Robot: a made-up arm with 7 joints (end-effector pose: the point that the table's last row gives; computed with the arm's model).
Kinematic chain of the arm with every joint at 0, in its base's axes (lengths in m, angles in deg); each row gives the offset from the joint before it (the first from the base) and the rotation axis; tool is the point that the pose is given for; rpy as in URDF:
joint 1: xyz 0 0 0.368 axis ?
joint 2: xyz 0 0 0 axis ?
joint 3: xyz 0 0 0.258 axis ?
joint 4: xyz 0.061 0 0 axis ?
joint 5: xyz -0.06 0 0.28 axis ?
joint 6: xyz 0 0 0 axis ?
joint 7: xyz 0.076 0 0 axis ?
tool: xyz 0 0 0 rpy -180 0 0
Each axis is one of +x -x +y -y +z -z.
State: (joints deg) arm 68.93 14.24 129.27 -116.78 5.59 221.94 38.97
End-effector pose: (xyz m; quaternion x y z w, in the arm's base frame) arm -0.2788 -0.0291 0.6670 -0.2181 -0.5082 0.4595 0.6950
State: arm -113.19 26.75 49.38 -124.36 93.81 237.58 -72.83
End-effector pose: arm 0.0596 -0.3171 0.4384 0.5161 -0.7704 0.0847 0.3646
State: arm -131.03 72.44 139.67 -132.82 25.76 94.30 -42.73
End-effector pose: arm 0.1952 -0.1396 0.6519 -0.6672 -0.4797 -0.2790 0.4970
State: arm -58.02 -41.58 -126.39 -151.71 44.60 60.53 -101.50
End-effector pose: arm -0.2275 -0.0518 0.2586 -0.2803 0.2294 -0.9294 0.0706
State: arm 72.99 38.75 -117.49 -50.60 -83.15 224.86 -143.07
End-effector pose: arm 0.2614 0.1823 0.7476 -0.6032 0.2415 -0.5436 0.5313
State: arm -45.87 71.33 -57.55 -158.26 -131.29 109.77 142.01
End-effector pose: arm -0.1360 -0.1251 0.2182 0.5728 -0.2849 -0.3633 0.6773
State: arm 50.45 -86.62 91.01 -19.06 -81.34 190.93 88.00
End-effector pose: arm -0.4022 -0.3628 0.3243 0.6345 -0.4073 -0.2660 0.6006
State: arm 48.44 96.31 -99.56 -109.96 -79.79 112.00 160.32
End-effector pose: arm 0.4425 -0.1213 0.3867 0.0668 -0.0917 0.7707 0.6270
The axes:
joint 1: +z
joint 2: +y
joint 3: +z
joint 4: -y
joint 5: +z
joint 6: -y
joint 7: -z

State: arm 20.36 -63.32 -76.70 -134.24 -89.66 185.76 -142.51
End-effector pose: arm 0.0616 -0.2682 0.5450 0.2021 0.7057 -0.0705 0.6754
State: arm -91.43 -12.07 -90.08 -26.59 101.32 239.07 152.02
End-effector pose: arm -0.1069 0.1393 0.8230 -0.0952 -0.6253 -0.6707 0.3874
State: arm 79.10 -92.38 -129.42 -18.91 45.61 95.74 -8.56
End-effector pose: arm -0.0323 -0.6169 0.2656 -0.4270 0.5096 -0.5147 0.5413
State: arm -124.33 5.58 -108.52 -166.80 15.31 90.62 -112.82
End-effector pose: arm -0.1176 0.1665 0.2999 -0.3014 0.7421 -0.5987 0.0056
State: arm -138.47 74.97 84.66 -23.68 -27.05 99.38 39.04
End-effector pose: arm -0.3518 -0.4965 0.5196 -0.2115 0.8582 -0.3974 0.2467
